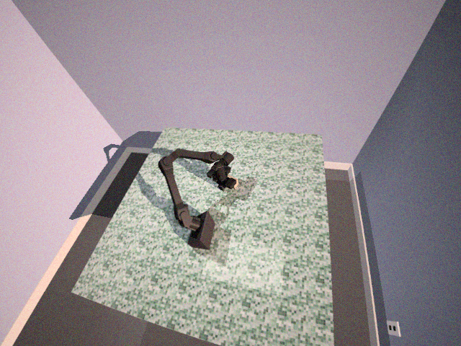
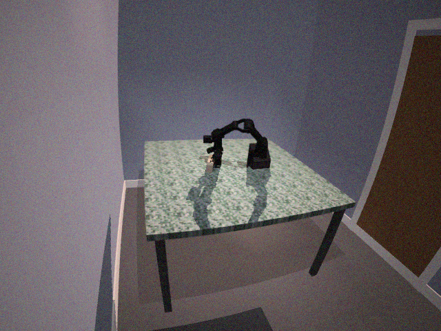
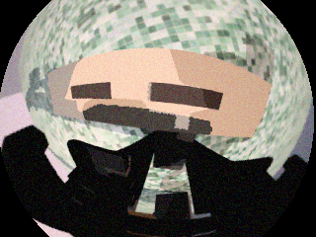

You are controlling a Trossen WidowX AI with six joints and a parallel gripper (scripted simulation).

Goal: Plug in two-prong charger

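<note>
The two-prong charger lies 2 cm ahead of my gripper tip and 1 cm above it.
</note>
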